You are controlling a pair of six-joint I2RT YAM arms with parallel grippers.
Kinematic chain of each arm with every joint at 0, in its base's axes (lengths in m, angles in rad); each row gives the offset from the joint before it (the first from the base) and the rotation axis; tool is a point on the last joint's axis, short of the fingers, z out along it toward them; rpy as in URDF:
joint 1: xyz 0 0 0.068 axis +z
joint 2: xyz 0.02 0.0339 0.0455 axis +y
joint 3: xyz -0.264 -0.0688 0 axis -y
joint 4: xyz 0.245 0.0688 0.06 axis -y
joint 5: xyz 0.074 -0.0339 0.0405 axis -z
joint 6: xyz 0.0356 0 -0.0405 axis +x
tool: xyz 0 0 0 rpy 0 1.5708 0
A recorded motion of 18 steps. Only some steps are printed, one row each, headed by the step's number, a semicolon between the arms.
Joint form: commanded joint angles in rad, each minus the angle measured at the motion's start. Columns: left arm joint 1, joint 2, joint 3, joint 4, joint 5, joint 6; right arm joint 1, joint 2, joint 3, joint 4, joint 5, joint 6.
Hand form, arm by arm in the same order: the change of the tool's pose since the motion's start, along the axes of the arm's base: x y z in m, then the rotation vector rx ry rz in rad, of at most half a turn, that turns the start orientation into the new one. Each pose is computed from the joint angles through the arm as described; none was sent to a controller.
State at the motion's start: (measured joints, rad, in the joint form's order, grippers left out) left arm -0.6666 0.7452 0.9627 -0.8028 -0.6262 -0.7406; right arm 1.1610 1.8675 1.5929 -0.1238 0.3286 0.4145
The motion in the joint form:
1: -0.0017 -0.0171 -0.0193 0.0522 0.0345 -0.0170; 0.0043 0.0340 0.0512 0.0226 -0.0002 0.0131
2: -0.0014 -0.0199 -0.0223 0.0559 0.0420 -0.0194; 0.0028 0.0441 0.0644 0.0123 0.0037 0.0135
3: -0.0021 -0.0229 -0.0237 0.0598 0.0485 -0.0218; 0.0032 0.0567 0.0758 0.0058 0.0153 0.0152
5: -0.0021 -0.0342 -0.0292 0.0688 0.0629 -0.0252; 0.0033 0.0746 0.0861 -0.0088 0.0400 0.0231
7: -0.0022 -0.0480 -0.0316 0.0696 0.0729 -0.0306; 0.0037 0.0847 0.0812 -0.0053 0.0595 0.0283
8: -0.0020 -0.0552 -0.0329 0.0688 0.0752 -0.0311; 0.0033 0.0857 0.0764 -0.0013 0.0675 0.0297
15: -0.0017 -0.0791 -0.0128 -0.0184 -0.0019 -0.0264; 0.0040 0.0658 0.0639 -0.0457 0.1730 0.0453
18: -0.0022 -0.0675 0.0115 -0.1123 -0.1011 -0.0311; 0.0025 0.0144 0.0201 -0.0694 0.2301 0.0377
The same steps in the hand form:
1: -0.0003 -0.0013 0.0002 -0.0606 -0.0282 -0.0235; 0.0023 0.0102 0.0055 0.0450 -0.0068 -0.0001
2: -0.0006 -0.0014 -0.0002 -0.0681 -0.0285 -0.0286; 0.0039 0.0119 0.0047 0.0381 -0.0051 -0.0054
3: -0.0010 -0.0014 0.0000 -0.0763 -0.0307 -0.0338; 0.0052 0.0143 0.0026 0.0304 -0.0050 -0.0164
5: -0.0025 -0.0008 0.0003 -0.0942 -0.0377 -0.0449; 0.0071 0.0169 -0.0031 0.0115 0.0000 -0.0420
7: -0.0049 0.0008 0.0011 -0.1104 -0.0441 -0.0515; 0.0082 0.0183 -0.0089 0.0015 0.0005 -0.0614
8: -0.0062 0.0017 0.0014 -0.1149 -0.0474 -0.0532; 0.0086 0.0181 -0.0106 -0.0004 -0.0009 -0.0697
15: -0.0149 0.0115 0.0030 -0.0527 -0.0392 0.0113; 0.0083 0.0096 -0.0097 -0.0399 -0.0187 -0.1708
18: -0.0180 0.0174 0.0025 0.0378 -0.0122 0.0949; 0.0048 -0.0046 -0.0044 -0.0691 -0.0409 -0.2209

